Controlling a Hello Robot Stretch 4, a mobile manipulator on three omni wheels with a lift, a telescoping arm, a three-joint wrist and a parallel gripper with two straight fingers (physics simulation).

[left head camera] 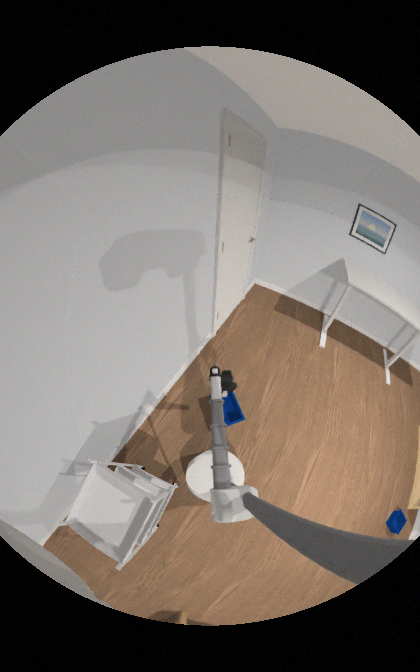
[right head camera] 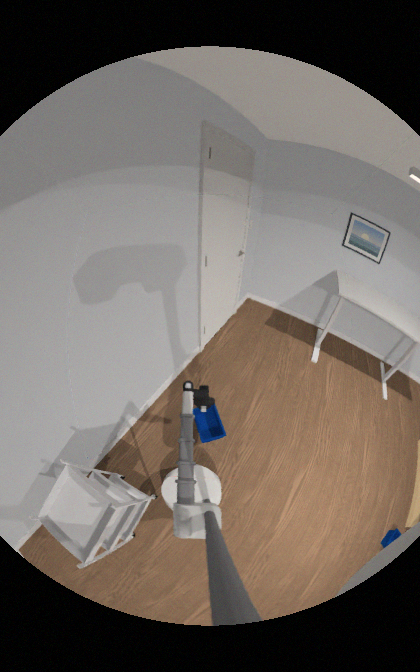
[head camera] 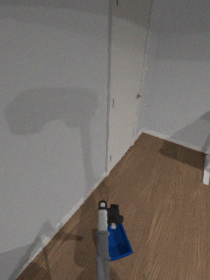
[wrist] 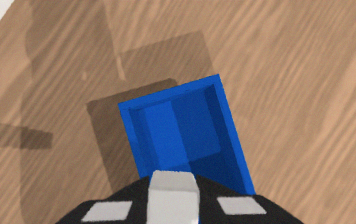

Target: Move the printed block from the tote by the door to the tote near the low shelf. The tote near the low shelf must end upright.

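Places are measured from the robot's base along level axes (x ahead, y left, z up), in centimetres.
Where they show: gripper, fingertip midpoint: (right head camera: 203, 407) (head camera: 113, 225) (wrist: 172, 191).
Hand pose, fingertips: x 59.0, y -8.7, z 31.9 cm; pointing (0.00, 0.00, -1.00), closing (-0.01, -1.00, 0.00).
Note:
Each offset is from my fingertips to the centre of the thing. Level surfaces: height alone.
My gripper (head camera: 114, 223) (left head camera: 225, 391) (right head camera: 203, 405) (wrist: 172, 191) is shut on a small white block {dx -0.7, dy +0.0, dz -0.2 cm} (head camera: 113, 226) (left head camera: 224, 394) (right head camera: 203, 409) (wrist: 173, 200), which sticks out between the dark fingertips. It hangs above the back end of the blue tote by the door {dx -3.4, dy -4.0, dz -28.7 cm} (head camera: 120, 246) (left head camera: 233, 416) (right head camera: 211, 429) (wrist: 227, 127). That tote stands upright on the floor, and the part of its inside that shows in the wrist view holds no block. A second blue tote (left head camera: 396, 521) (right head camera: 391, 537) is on the floor at the far lower right; its inside is too small to read.
Pale wooden furniture (left head camera: 415, 470) (right head camera: 414, 495) stands beside the second tote at the right edge. A white cart (left head camera: 107, 505) (right head camera: 75, 505) stands left of my round base (left head camera: 197, 475) (right head camera: 172, 487). A white table {dz +60.3 cm} (left head camera: 380, 295) (right head camera: 372, 307) is along the back wall. The left wall runs close beside the arm.

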